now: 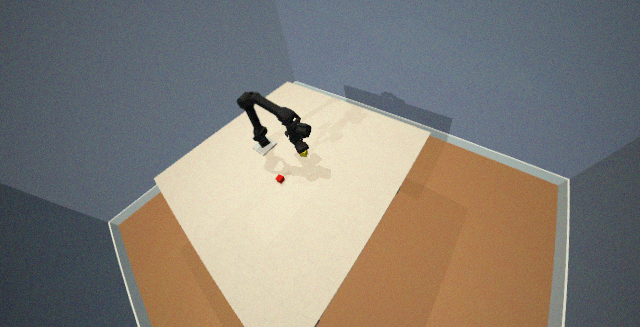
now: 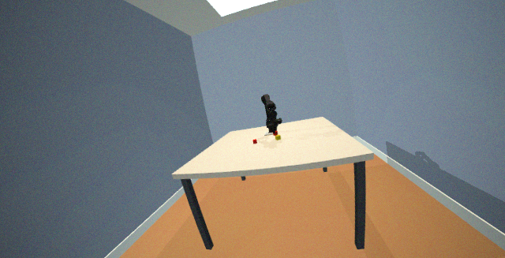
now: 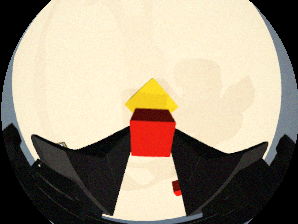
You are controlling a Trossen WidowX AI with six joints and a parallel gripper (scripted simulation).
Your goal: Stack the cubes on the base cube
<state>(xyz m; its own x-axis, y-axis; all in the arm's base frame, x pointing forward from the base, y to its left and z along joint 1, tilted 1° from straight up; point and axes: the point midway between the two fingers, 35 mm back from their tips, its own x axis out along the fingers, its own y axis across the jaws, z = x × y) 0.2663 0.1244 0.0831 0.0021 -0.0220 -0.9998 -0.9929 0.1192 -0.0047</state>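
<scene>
The yellow cube is 4 cm below my gripper tip and 2 cm to the left of it.
</scene>
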